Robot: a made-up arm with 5 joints.
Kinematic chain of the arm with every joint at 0, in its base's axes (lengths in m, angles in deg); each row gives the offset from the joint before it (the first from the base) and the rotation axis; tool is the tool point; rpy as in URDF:
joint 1: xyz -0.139 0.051 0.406 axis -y
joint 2: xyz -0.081 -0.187 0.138 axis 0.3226 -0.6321 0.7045
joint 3: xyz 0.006 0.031 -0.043 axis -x
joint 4: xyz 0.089 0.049 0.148 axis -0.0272 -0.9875 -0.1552
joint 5: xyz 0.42 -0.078 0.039 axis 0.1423 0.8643 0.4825
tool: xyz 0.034 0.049 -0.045 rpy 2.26 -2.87 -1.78
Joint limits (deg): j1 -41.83..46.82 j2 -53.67..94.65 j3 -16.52..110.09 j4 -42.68..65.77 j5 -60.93..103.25
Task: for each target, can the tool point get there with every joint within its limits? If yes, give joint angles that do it. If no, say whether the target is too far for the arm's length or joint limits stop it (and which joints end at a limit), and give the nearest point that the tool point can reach.
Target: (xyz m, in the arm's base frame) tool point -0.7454 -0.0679 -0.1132
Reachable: no: joint limits stop it (at a limit: joint 1, joint 2, joint 4, joint 5) | nearest point -0.8590 0.0636 0.1277 | short by 0.297 m
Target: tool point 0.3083 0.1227 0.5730
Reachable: yes | joints 37.08 -28.71 95.11 37.87 -15.37
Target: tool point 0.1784 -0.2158 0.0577
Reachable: yes | joints -26.16 -38.51 92.11 5.60 -18.02
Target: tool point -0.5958 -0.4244 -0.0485
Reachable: no: joint limits stop it (at a limit: joint 1, joint 2, joint 4) | nearest point -0.2259 -0.4011 0.1416 | short by 0.417 m
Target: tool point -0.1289 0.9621 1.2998
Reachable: no: too far | nearest point -0.1399 0.4488 0.9331 | short by 0.631 m
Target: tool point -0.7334 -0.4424 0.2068
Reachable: no: joint limits stop it (at a limit: joint 1, joint 2, joint 4, joint 5) | nearest point -0.7770 -0.2688 0.3822 | short by 0.251 m
